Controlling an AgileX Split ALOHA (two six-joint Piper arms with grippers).
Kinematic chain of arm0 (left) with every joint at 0, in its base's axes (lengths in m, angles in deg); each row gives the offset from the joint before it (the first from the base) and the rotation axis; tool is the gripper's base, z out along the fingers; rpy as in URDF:
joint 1: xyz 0 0 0.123 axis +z
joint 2: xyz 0 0 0 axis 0.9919 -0.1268 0
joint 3: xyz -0.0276 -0.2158 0.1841 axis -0.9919 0.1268 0
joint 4: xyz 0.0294 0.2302 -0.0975 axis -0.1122 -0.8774 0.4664
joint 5: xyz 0 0 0 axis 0.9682 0.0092 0.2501
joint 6: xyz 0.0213 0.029 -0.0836 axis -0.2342 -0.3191 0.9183
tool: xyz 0 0 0 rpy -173.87 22.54 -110.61
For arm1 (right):
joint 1: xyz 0 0 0.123 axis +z
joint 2: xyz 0 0 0 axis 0.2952 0.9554 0
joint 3: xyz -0.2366 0.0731 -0.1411 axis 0.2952 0.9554 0
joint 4: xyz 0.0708 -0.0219 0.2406 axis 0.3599 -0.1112 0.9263
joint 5: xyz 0 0 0 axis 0.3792 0.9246 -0.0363
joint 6: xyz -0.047 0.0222 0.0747 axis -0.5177 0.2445 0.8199
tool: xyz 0 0 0 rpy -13.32 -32.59 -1.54
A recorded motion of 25 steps. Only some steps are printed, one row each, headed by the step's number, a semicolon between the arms.
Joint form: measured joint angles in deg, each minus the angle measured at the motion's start. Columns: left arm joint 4, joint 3, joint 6, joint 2, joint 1, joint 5; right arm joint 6, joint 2, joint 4, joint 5, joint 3, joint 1.
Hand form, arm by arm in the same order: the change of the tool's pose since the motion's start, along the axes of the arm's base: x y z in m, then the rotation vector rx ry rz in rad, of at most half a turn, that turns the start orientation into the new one. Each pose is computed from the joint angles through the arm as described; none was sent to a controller.
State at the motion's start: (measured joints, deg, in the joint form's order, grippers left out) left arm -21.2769 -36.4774 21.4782 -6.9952 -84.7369 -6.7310; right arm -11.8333 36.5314 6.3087 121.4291 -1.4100 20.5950
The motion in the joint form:
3: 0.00 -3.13 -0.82 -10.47 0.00 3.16; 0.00 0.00 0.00 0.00 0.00 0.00
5: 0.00 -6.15 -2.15 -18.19 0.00 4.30; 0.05 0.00 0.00 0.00 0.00 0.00
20: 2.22 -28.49 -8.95 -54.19 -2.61 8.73; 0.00 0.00 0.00 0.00 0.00 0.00
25: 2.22 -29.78 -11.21 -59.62 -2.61 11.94; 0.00 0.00 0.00 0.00 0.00 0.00
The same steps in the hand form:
3: 0.0379 -0.0016 -0.0048 0.0117 0.0737 -0.0156; 0.0000 0.0000 0.0000 0.0000 0.0000 0.0000
5: 0.0660 -0.0027 -0.0105 0.0277 0.1368 -0.0357; 0.0000 0.0000 0.0000 0.0007 0.0001 -0.0005
20: 0.2146 -0.0259 -0.0563 0.0648 0.3003 -0.1776; 0.0000 0.0000 0.0000 0.0000 0.0000 0.0000
25: 0.2329 -0.0276 -0.0805 0.0857 0.3168 -0.2135; 0.0000 0.0000 0.0000 0.0000 0.0000 0.0000

